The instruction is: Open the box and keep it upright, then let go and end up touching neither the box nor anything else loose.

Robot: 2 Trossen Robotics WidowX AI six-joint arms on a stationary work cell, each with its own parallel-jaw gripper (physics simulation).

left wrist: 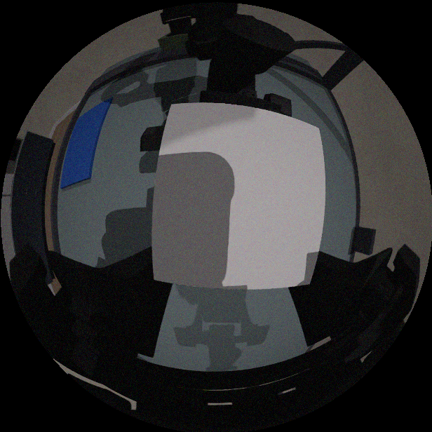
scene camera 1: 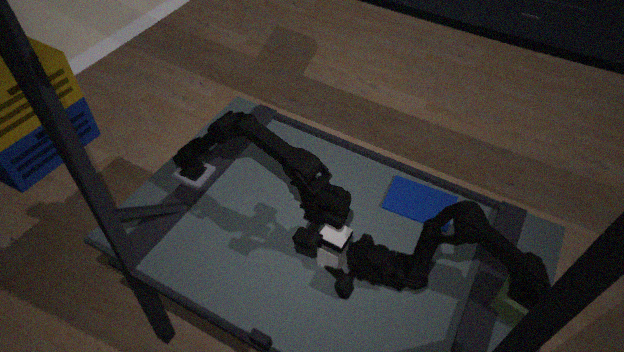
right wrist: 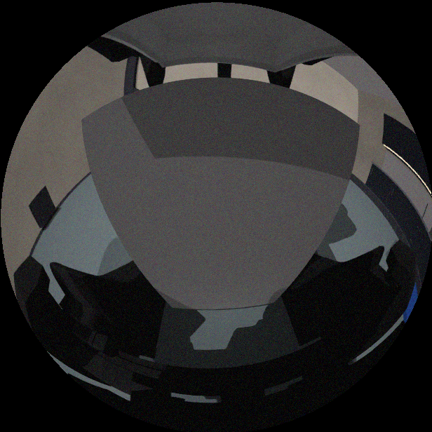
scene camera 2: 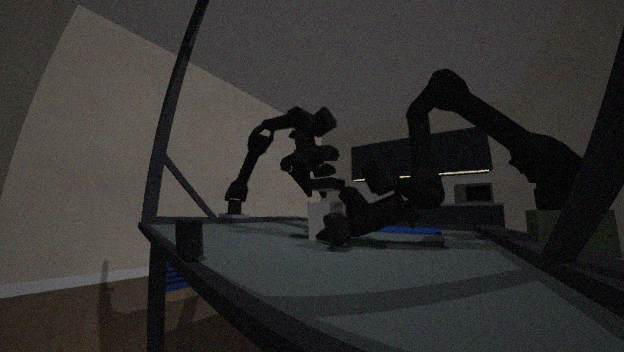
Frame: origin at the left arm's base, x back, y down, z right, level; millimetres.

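Where they show: left gripper, fingertip midpoint: (scene camera 1: 325,237) (scene camera 2: 317,197); right gripper, fingertip midpoint: (scene camera 2: 323,235); left arm's base, link origin: (scene camera 1: 193,171) (scene camera 2: 234,214); right arm's base, link origin: (scene camera 1: 523,294) (scene camera 2: 561,209).
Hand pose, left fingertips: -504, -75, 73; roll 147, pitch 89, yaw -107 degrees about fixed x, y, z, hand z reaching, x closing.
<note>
Each offset is from my left fingertips to the top centre of the thing, as dx, dy, dz. "pt": to the spot under its first point.
The box is in two parts. Its pale grey base @[-27, +10, +0] (scene camera 1: 329,258) (scene camera 2: 315,220) (right wrist: 215,225) stands upright on the table. Its lid @[-28, -47, +2] (scene camera 1: 336,234) (scene camera 2: 327,184) (left wrist: 270,200) (right wrist: 225,32), with a white top and dark sides, is held level above the base; a gap shows between them in scene camera 2 and the right wrist view. My left gripper (scene camera 1: 334,231) (scene camera 2: 325,180) (left wrist: 229,242) is shut on the lid from above. My right gripper (scene camera 1: 334,261) (scene camera 2: 327,216) (right wrist: 220,245) is shut on the base, low at its side. The base's far side is hidden.
A flat blue panel @[-186, +100, -329] (scene camera 1: 417,199) (scene camera 2: 410,230) (left wrist: 85,145) lies near the table's back edge. A green block @[-513, +32, -108] (scene camera 1: 510,309) (scene camera 2: 602,230) is by the right arm's mount. Dark frame posts @[pt +448, -300, +271] (scene camera 1: 85,170) (scene camera 2: 167,125) rise at the table's sides. Both arms meet closely over the box.
</note>
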